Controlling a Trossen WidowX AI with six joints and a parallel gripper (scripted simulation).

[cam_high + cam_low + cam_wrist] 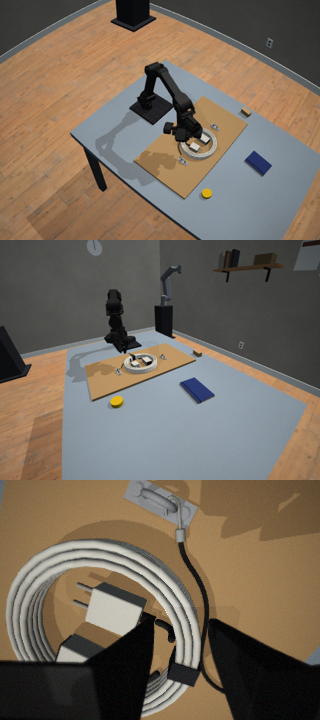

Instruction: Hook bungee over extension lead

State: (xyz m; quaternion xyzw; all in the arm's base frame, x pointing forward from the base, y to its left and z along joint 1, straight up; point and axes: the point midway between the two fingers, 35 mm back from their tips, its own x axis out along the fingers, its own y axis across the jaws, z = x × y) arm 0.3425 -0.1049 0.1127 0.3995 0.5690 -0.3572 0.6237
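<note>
Right now the extension lead coil is 5 cm ahead of my hand, 8 cm to the left of it and 10 cm below it. The rest, counted from my hand: yellow disc (26 cm ahead, 13 cm to the right, 12 cm below); small wooden block (15 cm ahead, 47 cm to the left, 11 cm below).
</note>
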